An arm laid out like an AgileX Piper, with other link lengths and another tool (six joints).
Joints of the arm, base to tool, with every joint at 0 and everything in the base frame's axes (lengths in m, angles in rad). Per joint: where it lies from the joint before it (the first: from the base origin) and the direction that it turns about. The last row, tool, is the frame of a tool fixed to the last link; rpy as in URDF.
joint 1: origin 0 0 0.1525 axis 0 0 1
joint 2: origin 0 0 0 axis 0 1 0
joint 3: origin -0.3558 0 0.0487 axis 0 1 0
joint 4: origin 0.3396 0 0.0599 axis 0.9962 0 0.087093
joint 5: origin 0 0 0 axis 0 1 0
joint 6: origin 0.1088 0 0.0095 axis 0.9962 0 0.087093
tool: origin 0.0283 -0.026 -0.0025 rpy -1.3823 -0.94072 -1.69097
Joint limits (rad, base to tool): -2.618..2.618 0..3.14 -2.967..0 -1.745..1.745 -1.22..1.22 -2.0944..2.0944
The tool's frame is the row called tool.
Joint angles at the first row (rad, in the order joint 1, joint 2, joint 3, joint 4, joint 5, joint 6):
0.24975, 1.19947, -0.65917, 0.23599, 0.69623, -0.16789
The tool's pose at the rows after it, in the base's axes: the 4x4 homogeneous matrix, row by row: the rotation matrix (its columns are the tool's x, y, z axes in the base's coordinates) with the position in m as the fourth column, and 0 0 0 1 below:
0.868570, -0.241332, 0.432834, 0.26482; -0.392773, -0.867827, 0.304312, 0.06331; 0.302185, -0.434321, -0.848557, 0.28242; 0, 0, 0, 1
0.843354, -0.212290, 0.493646, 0.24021; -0.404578, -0.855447, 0.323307, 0.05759; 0.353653, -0.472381, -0.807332, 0.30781; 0, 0, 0, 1
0.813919, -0.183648, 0.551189, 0.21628; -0.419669, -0.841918, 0.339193, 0.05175; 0.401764, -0.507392, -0.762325, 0.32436; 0, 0, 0, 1
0.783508, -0.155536, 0.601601, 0.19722; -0.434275, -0.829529, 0.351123, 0.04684; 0.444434, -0.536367, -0.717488, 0.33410; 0, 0, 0, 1
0.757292, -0.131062, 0.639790, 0.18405; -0.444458, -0.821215, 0.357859, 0.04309; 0.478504, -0.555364, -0.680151, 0.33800; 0, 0, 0, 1
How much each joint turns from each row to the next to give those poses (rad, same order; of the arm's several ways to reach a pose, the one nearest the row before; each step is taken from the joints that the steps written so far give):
0.00001, -0.12080, -0.00559, -0.00559, 0.05809, 0.02063
-0.00002, -0.12722, 0.01237, -0.00369, 0.03748, 0.01568
0.00001, -0.11648, 0.02201, -0.00207, 0.01836, 0.01403
0.00001, -0.09470, 0.02360, -0.00129, 0.00138, 0.00962
-0.00004, -0.06876, 0.02390, -0.00183, -0.00996, 0.00370

